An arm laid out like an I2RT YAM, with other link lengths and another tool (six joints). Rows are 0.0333 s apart.
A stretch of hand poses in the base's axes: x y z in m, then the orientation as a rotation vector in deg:
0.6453, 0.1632, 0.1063, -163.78, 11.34, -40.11
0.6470, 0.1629, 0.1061, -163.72, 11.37, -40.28
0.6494, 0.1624, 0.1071, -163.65, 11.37, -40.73
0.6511, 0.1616, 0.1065, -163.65, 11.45, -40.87
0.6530, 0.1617, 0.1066, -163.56, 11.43, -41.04
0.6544, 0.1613, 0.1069, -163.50, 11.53, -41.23
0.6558, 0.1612, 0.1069, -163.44, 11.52, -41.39
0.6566, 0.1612, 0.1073, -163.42, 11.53, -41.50
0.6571, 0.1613, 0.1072, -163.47, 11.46, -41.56
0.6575, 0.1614, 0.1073, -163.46, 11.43, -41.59
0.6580, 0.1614, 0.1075, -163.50, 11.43, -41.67
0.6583, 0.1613, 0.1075, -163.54, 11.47, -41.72
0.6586, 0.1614, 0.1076, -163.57, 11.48, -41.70
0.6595, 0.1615, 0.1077, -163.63, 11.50, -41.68
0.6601, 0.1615, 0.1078, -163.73, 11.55, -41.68
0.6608, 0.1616, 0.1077, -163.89, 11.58, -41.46
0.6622, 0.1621, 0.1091, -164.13, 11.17, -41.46
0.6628, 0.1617, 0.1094, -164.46, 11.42, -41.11
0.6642, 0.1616, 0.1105, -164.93, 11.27, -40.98
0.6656, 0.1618, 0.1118, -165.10, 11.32, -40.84
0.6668, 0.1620, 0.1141, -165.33, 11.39, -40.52
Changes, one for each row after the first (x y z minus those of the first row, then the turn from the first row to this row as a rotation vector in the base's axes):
0.0017, -0.0003, -0.0002, 0.02, -0.12, -0.03
0.0041, -0.0008, 0.0008, -0.04, -0.42, -0.07
0.0058, -0.0016, 0.0002, -0.07, -0.50, -0.14
0.0077, -0.0015, 0.0003, -0.03, -0.63, -0.13
0.0091, -0.0019, 0.0006, -0.01, -0.76, -0.21
0.0105, -0.0020, 0.0006, 0.00, -0.88, -0.21
0.0113, -0.0020, 0.0010, -0.01, -0.95, -0.23
0.0118, -0.0019, 0.0009, -0.08, -0.98, -0.20
0.0122, -0.0018, 0.0010, -0.08, -1.01, -0.18
0.0127, -0.0018, 0.0012, -0.14, -1.05, -0.20
0.0130, -0.0019, 0.0012, -0.19, -1.07, -0.24
0.0133, -0.0018, 0.0013, -0.21, -1.05, -0.25
0.0142, -0.0017, 0.0014, -0.26, -1.02, -0.27
0.0148, -0.0017, 0.0015, -0.35, -0.99, -0.32
0.0155, -0.0016, 0.0014, -0.44, -0.82, -0.34
0.0169, -0.0011, 0.0028, -0.70, -0.79, -0.11
0.0175, -0.0015, 0.0031, -0.90, -0.48, -0.29
0.0189, -0.0016, 0.0042, -1.32, -0.30, -0.25
0.0203, -0.0014, 0.0055, -1.44, -0.17, -0.30
0.0215, -0.0012, 0.0078, -1.56, 0.08, -0.35

